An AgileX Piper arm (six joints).
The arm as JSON. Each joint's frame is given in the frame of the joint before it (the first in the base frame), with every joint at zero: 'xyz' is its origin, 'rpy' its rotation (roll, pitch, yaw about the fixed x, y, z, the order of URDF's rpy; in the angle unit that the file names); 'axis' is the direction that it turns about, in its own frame. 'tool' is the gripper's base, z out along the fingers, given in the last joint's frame.
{
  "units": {
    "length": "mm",
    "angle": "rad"
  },
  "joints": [
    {
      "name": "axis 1",
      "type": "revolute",
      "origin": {
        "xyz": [
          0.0,
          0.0,
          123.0
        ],
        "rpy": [
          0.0,
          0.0,
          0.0
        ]
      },
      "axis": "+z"
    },
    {
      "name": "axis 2",
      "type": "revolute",
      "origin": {
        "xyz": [
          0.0,
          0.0,
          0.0
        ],
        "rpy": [
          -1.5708,
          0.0,
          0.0
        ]
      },
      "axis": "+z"
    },
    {
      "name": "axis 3",
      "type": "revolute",
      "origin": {
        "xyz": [
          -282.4,
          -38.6,
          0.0
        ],
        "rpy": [
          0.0,
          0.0,
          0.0
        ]
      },
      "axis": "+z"
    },
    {
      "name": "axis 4",
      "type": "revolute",
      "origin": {
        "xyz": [
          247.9,
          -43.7,
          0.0
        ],
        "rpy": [
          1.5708,
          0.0,
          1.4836
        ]
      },
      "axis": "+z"
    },
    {
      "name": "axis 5",
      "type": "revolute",
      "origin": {
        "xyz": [
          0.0,
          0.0,
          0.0
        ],
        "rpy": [
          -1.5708,
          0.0,
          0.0
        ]
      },
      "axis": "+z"
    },
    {
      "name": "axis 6",
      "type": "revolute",
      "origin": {
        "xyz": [
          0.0,
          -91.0,
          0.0
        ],
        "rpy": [
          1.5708,
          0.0,
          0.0
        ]
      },
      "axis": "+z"
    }
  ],
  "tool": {
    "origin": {
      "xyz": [
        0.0,
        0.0,
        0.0
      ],
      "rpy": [
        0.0,
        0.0,
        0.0
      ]
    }
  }
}
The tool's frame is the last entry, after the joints.
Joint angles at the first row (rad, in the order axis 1, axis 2, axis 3, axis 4, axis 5, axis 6):
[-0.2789 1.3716 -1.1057 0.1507 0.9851 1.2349]
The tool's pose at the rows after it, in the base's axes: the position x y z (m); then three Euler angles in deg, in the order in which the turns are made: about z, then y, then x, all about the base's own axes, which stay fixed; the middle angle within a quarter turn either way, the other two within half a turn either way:
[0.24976, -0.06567, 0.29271, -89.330, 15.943, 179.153]
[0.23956, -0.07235, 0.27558, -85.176, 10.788, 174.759]
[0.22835, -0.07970, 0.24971, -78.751, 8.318, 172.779]
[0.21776, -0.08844, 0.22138, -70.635, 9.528, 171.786]
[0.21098, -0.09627, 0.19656, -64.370, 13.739, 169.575]
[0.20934, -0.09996, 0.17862, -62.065, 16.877, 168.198]
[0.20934, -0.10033, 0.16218, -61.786, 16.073, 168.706]
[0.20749, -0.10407, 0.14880, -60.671, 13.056, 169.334]
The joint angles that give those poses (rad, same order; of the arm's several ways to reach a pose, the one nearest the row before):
[-0.2790 1.3773 -1.0939 0.0695 1.1038 1.2786]
[-0.2808 1.3773 -1.0313 -0.0384 1.1060 1.3792]
[-0.3077 1.3773 -0.9271 -0.0871 1.0326 1.4884]
[-0.3571 1.3796 -0.8078 -0.0962 0.8822 1.5933]
[-0.4010 1.3884 -0.6978 -0.1104 0.6783 1.6711]
[-0.4221 1.4144 -0.6303 -0.1194 0.5242 1.6984]
[-0.4244 1.4621 -0.5988 -0.1295 0.4614 1.7172]
[-0.4385 1.5122 -0.5894 -0.1540 0.4543 1.7517]

